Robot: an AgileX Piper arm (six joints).
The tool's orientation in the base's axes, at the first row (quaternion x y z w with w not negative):
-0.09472, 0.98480, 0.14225, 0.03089
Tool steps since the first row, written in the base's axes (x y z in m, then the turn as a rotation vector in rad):
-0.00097, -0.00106, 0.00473, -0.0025, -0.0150, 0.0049
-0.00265, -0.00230, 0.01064, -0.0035, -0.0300, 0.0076
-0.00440, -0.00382, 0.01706, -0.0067, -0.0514, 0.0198
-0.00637, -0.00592, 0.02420, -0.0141, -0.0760, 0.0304
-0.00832, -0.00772, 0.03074, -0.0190, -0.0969, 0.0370
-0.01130, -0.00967, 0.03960, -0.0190, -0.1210, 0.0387
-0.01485, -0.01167, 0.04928, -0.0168, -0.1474, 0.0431
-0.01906, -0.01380, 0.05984, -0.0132, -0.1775, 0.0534
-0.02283, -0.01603, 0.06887, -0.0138, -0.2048, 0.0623
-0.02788, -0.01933, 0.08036, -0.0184, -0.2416, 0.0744
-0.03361, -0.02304, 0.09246, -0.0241, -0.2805, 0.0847
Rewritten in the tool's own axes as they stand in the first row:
0.00072, 0.00049, -0.00487, 0.0047, -0.0123, -0.0091
0.00207, 0.00127, -0.01094, 0.0081, -0.0255, -0.0160
0.00349, 0.00194, -0.01758, 0.0140, -0.0417, -0.0339
0.00517, 0.00231, -0.02508, 0.0247, -0.0605, -0.0513
0.00683, 0.00279, -0.03193, 0.0326, -0.0774, -0.0638
0.00932, 0.00397, -0.04107, 0.0367, -0.0996, -0.0723
0.01230, 0.00543, -0.05103, 0.0389, -0.1237, -0.0840
0.01588, 0.00715, -0.06190, 0.0398, -0.1499, -0.1024
0.01918, 0.00826, -0.07131, 0.0445, -0.1731, -0.1187
0.02371, 0.00929, -0.08343, 0.0545, -0.2035, -0.1410
0.02892, 0.01024, -0.09627, 0.0661, -0.2362, -0.1622

